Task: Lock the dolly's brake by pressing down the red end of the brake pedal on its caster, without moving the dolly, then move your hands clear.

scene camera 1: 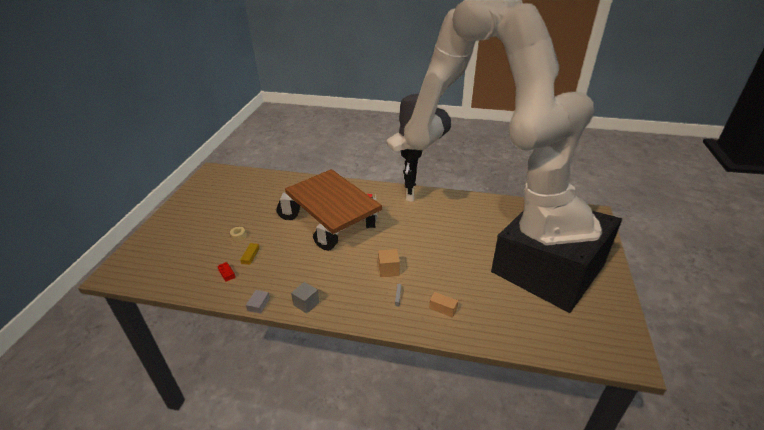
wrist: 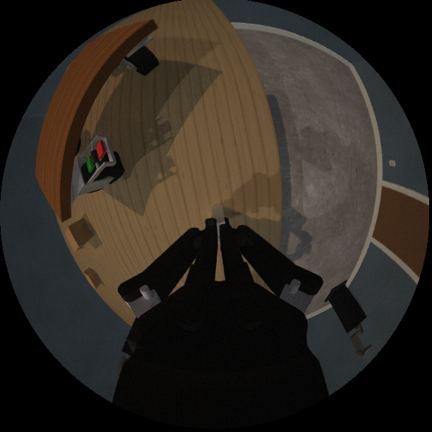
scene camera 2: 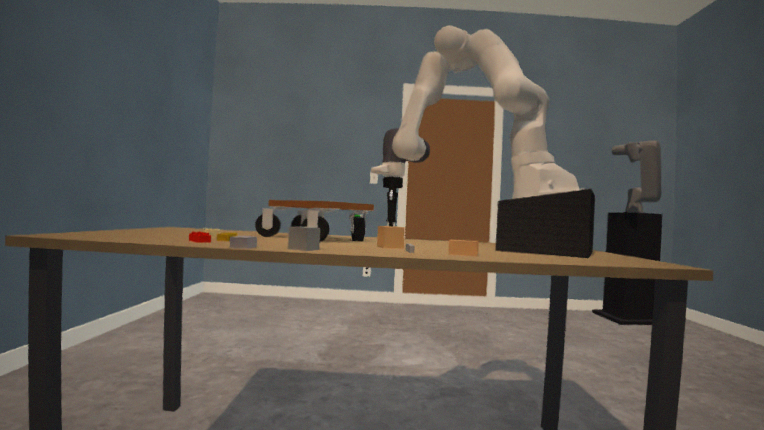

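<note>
The dolly (scene camera 1: 332, 198) (scene camera 2: 320, 204) (wrist: 90, 85) has a brown wooden deck and stands upright on black-wheeled casters. The caster with the brake (scene camera 1: 370, 220) (scene camera 2: 357, 228) (wrist: 111, 172) is at its right corner. In the wrist view the pedal's red end (wrist: 101, 149) faces outward and its green end (wrist: 90, 164) is nearer the deck. A bit of the red end (scene camera 1: 369, 196) shows in scene camera 1, and the green end (scene camera 2: 357, 215) in scene camera 2. The pedal's tilt is hard to tell. My gripper (scene camera 1: 410, 195) (wrist: 217, 214) is shut and empty, low over the table, right of the caster and apart from it.
On the table (scene camera 1: 470, 331) are an orange cube (scene camera 1: 389, 262) (scene camera 2: 390, 236) (wrist: 81, 233), an orange block (scene camera 1: 443, 304), a grey bar (scene camera 1: 398, 294), a grey cube (scene camera 1: 305, 296), a grey block (scene camera 1: 257, 301), a red brick (scene camera 1: 226, 271), a yellow block (scene camera 1: 249, 253) and a pale ring (scene camera 1: 231, 233).
</note>
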